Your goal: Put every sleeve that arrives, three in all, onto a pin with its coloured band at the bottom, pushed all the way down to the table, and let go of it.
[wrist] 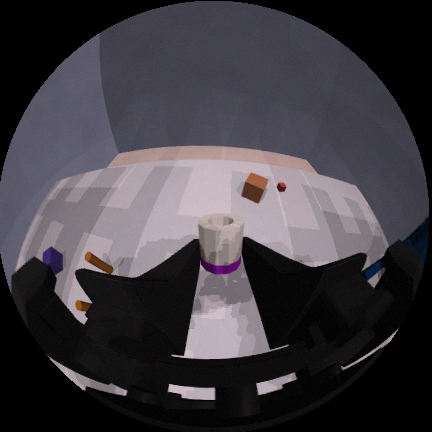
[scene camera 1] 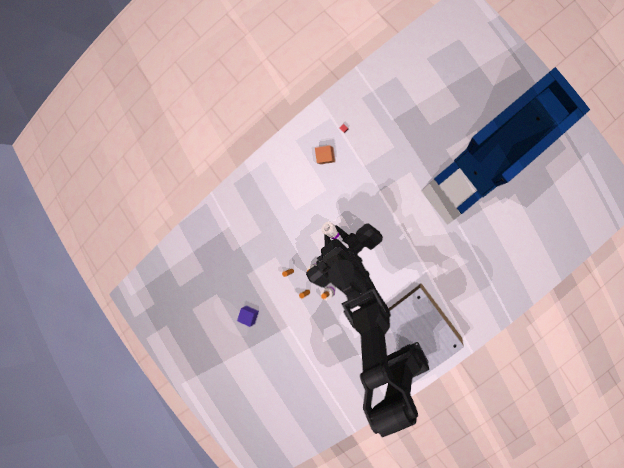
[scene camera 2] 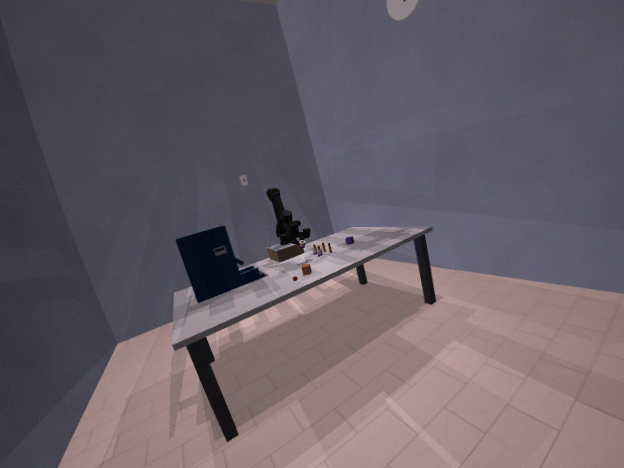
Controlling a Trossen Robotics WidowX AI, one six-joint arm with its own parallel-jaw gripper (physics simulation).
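Note:
My gripper is shut on a whitish sleeve and holds it above the table. Its purple band is at the lower end in the wrist view; in scene camera 1 the sleeve looks tilted, top end away from the arm. Two bare orange pins stand left of the gripper. Another pin carries a sleeve with its purple band low. A fourth pin is mostly hidden by the gripper in scene camera 1; scene camera 2 shows two sleeved pins, small.
A purple cube lies beyond the pins. An orange cube and a small red cube lie ahead. A brown-sided box stands beside the arm; a blue chute stands right.

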